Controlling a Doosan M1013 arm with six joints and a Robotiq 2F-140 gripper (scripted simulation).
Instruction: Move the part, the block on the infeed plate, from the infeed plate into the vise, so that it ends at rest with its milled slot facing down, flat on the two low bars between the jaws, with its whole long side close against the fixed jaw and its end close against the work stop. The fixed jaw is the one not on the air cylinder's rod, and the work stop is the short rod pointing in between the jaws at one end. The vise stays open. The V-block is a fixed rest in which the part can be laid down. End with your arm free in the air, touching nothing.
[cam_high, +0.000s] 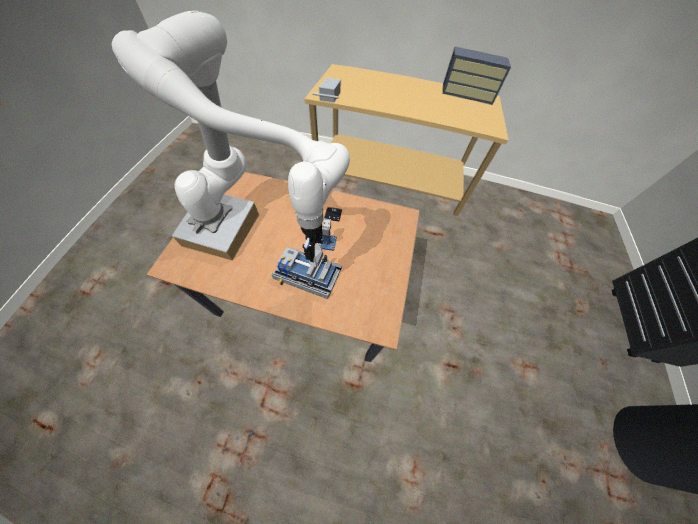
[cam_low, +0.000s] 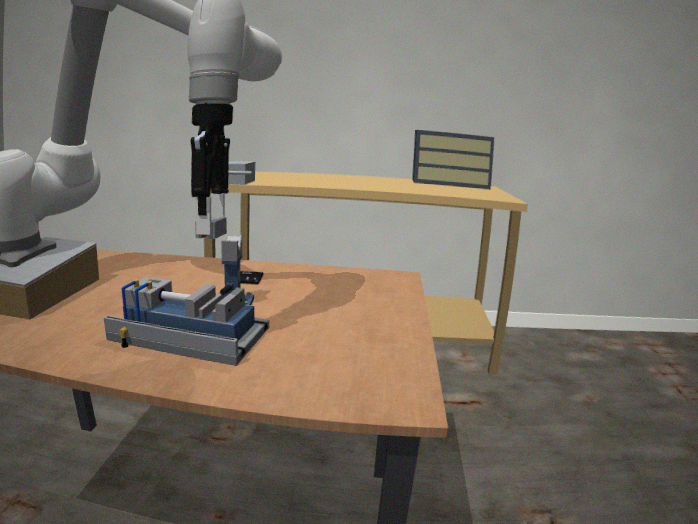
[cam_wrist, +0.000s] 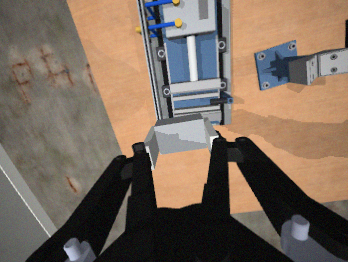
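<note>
Right now my hand is 3 cm short of the fixed jaw, 3 cm to the right of it and 18 cm above it. The rest, counted from my hand: work stop: 7 cm to the left, 17 cm below; moving jaw: 4 cm behind, 3 cm to the left, 18 cm below; part: 3 cm below.
</note>
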